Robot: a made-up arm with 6 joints. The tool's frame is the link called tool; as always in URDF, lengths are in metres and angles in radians. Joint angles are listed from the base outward. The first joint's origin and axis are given. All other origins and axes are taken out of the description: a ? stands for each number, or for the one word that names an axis. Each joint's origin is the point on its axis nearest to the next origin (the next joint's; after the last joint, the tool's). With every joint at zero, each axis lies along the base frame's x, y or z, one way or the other. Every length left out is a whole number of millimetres.
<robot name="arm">
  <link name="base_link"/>
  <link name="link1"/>
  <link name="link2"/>
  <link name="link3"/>
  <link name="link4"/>
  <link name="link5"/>
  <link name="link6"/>
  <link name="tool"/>
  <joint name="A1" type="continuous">
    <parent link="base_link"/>
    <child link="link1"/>
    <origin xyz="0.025 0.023 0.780"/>
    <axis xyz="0 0 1"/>
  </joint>
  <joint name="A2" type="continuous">
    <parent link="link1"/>
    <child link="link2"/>
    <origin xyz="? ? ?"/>
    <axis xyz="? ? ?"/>
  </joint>
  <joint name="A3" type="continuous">
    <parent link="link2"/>
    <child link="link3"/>
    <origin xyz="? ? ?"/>
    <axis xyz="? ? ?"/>
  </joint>
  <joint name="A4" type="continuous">
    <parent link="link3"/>
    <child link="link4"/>
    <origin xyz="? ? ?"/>
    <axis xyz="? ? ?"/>
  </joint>
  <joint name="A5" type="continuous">
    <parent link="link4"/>
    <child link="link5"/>
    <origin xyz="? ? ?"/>
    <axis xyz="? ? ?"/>
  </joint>
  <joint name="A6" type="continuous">
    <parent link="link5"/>
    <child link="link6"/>
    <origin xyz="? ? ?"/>
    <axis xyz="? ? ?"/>
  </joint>
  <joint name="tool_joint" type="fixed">
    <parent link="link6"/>
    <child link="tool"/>
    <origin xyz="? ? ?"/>
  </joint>
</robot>
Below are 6 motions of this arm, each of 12 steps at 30 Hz.
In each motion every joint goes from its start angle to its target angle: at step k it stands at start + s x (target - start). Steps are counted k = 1, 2, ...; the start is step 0. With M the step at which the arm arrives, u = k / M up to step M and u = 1 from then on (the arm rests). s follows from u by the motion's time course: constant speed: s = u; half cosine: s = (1 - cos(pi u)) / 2; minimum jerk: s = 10 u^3 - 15 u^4 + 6 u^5.
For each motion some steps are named. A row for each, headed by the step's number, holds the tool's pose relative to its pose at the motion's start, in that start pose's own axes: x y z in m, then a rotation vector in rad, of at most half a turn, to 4 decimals.
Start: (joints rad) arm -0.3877 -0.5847 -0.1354 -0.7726 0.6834 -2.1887
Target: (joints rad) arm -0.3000 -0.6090 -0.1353 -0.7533 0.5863 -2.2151
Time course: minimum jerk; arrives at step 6
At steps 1, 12:
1: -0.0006 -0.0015 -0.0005 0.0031 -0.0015 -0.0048
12: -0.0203 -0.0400 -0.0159 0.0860 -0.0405 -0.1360

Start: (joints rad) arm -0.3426 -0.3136 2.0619 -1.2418 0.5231 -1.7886
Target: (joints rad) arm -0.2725 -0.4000 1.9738 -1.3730 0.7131 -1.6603
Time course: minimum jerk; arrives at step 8
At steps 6, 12:
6: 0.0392 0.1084 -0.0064 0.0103 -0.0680 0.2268
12: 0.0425 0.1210 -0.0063 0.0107 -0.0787 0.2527

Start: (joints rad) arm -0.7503 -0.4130 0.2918 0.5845 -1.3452 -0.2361
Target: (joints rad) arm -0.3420 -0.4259 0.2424 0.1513 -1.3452 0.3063
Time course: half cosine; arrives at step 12
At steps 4, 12:
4: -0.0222 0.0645 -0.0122 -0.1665 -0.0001 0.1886
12: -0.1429 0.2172 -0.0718 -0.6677 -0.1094 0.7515

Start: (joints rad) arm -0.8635 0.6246 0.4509 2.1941 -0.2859 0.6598
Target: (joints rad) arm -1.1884 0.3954 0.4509 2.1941 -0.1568 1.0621
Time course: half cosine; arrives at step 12
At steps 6, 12:
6: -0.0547 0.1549 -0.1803 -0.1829 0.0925 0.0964
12: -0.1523 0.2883 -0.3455 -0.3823 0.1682 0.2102

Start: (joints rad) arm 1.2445 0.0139 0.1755 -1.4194 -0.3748 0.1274
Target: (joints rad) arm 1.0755 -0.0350 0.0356 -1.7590 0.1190 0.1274
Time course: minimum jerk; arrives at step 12
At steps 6, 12:
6: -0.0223 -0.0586 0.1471 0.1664 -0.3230 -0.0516
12: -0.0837 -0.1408 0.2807 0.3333 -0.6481 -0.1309

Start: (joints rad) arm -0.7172 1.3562 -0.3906 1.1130 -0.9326 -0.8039
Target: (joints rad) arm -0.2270 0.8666 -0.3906 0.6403 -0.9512 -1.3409
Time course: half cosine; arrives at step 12
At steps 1, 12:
1: -0.0090 -0.0010 0.0017 0.0156 -0.0051 -0.0019
12: -0.5515 0.0910 -0.0425 0.7899 -0.3558 0.1691

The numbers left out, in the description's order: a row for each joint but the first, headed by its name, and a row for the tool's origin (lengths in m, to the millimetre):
A2: xyz 0.050 0.018 0.000, axis 0 1 0
A3: xyz 0.009 0.000 0.498, axis 0 -1 0
A4: xyz 0.634 0.000 0.293, axis -1 0 0
A5: xyz 0.000 0.043 -0.005, axis 0 -1 0
A6: xyz 0.294 0.000 -0.012, axis -1 0 0
tool: xyz 0.000 0.022 -0.024

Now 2 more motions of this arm.
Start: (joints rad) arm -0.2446 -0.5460 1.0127 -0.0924 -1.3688 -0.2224
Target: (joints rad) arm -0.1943 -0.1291 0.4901 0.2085 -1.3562 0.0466
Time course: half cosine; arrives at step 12
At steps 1, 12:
1: 0.0139 -0.0032 -0.0004 -0.0040 0.0144 -0.0078
12: 0.6683 -0.2129 -0.3196 -0.3734 0.9091 -0.2927

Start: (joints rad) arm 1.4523 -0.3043 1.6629 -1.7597 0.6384 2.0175
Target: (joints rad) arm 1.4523 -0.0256 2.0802 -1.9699 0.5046 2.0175
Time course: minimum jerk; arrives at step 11
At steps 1, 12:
1: -0.0003 0.0002 -0.0003 0.0016 -0.0004 0.0010
12: -0.0672 0.0074 -0.0372 0.2487 -0.0733 0.1571

